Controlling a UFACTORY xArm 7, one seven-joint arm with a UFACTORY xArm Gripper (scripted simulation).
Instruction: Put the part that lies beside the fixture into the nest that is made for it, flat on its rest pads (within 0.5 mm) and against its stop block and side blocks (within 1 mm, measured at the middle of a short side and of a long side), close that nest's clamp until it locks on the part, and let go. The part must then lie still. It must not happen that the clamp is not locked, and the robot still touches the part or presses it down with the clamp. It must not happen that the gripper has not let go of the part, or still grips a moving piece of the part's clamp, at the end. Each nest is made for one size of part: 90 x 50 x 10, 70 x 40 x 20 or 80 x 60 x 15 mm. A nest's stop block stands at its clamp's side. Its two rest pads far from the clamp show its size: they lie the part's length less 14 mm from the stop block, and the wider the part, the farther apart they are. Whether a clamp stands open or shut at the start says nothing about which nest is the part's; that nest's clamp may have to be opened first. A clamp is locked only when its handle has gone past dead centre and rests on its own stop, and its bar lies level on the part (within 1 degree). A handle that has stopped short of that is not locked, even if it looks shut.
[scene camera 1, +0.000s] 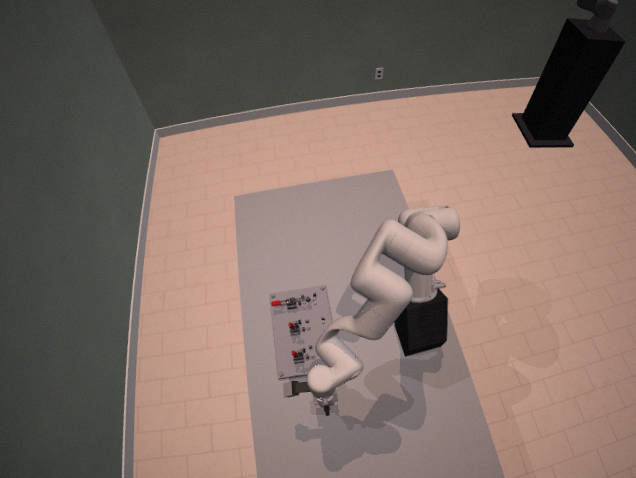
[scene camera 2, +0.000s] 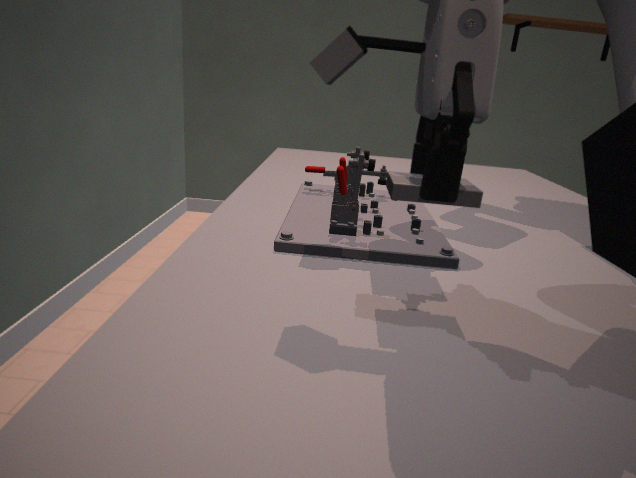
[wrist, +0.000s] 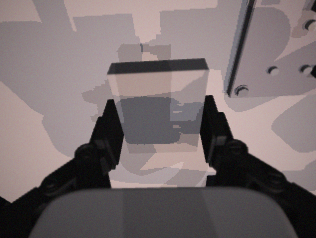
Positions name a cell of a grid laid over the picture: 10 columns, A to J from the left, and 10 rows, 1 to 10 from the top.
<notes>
In view: my gripper (scene camera 2: G5) and a grey part (scene camera 2: G4).
The grey part shows as well in the wrist view (wrist: F5). My gripper is seen too in the wrist view (wrist: F5).
</notes>
